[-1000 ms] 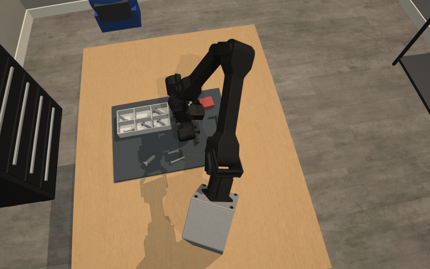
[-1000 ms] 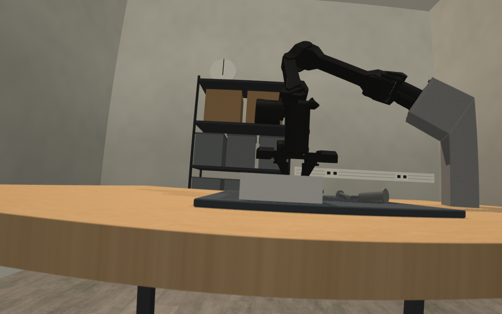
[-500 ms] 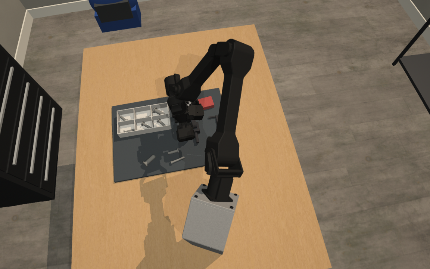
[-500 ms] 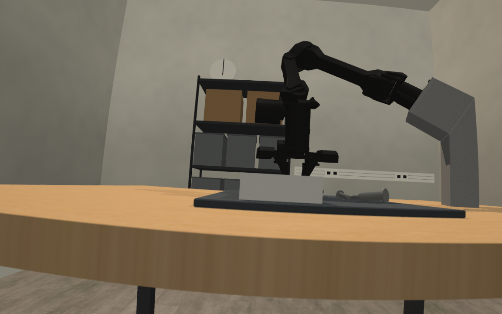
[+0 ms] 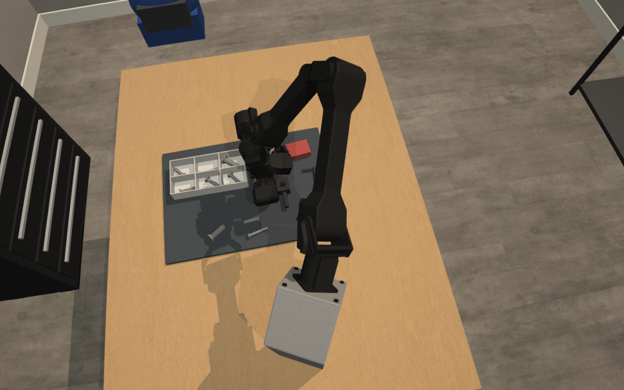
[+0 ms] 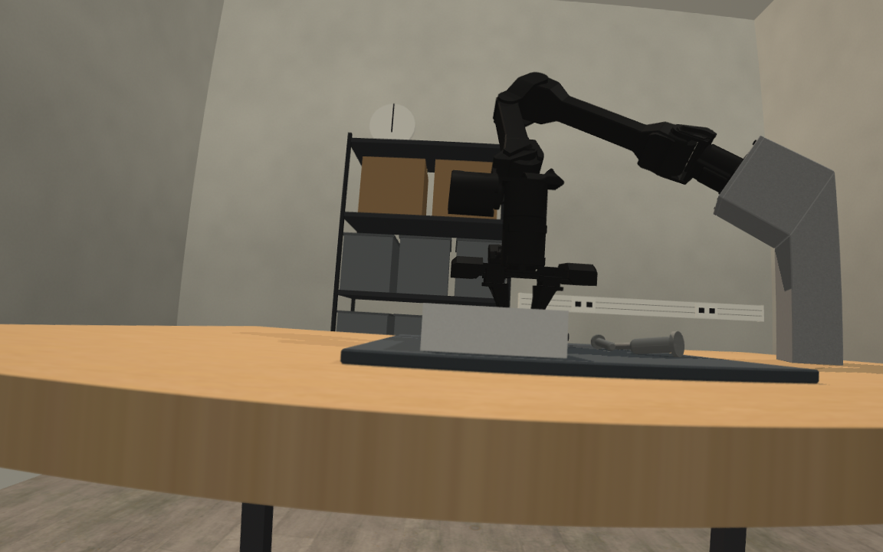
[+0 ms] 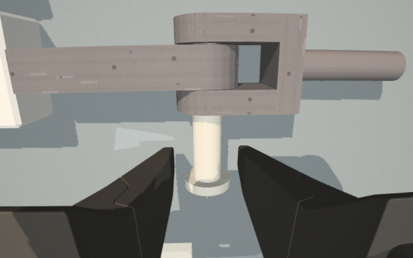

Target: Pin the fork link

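My gripper is now 4 cm to the left of the grey eye plate and 3 cm above it. Also, from my hand: long strip (12 cm to the right, 5 cm behind, 4 cm below); dark mat (5 cm to the left, 5 cm below, 2 cm ahead); mount block (8 cm to the right, 7 cm ahead, 3 cm below).
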